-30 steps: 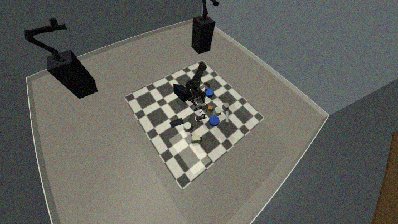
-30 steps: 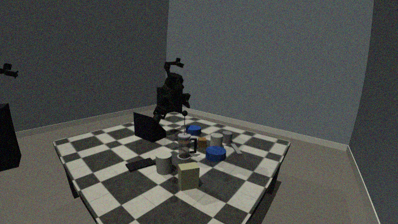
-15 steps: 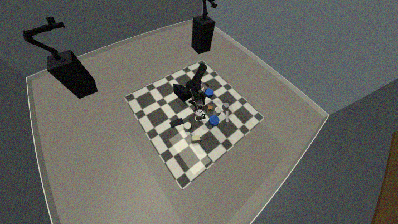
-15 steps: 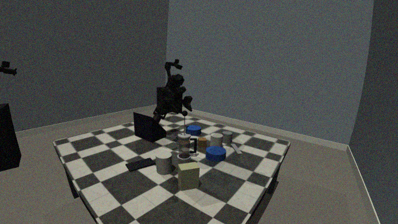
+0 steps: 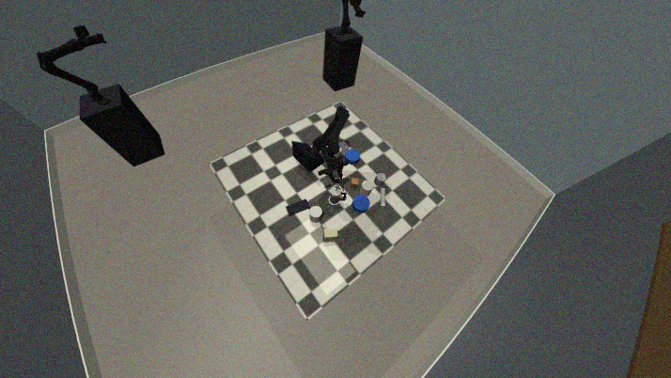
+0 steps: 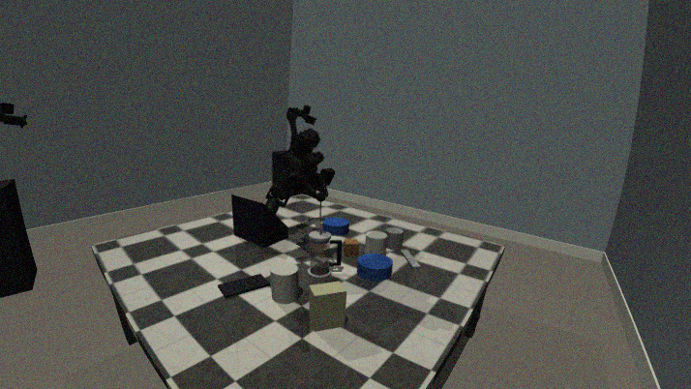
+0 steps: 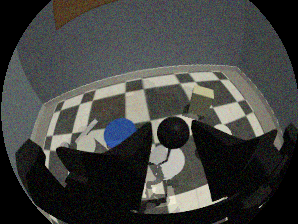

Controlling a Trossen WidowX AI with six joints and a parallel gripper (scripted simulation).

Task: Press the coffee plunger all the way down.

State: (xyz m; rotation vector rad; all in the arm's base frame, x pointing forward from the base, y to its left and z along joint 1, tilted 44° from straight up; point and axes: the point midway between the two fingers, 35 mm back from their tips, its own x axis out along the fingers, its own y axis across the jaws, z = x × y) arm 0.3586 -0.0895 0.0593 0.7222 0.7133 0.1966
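My gripper tip is now 1 cm to the right of the glass coffee press and 14 cm above it. The rest, counted from my gripper tip: black flat slab (8 cm behind, 25 cm to the right, 26 cm below); then orange cube (4 cm behind, 20 cm to the left, 24 cm below); then pale yellow box (21 cm ahead, 17 cm to the right, 21 cm below).
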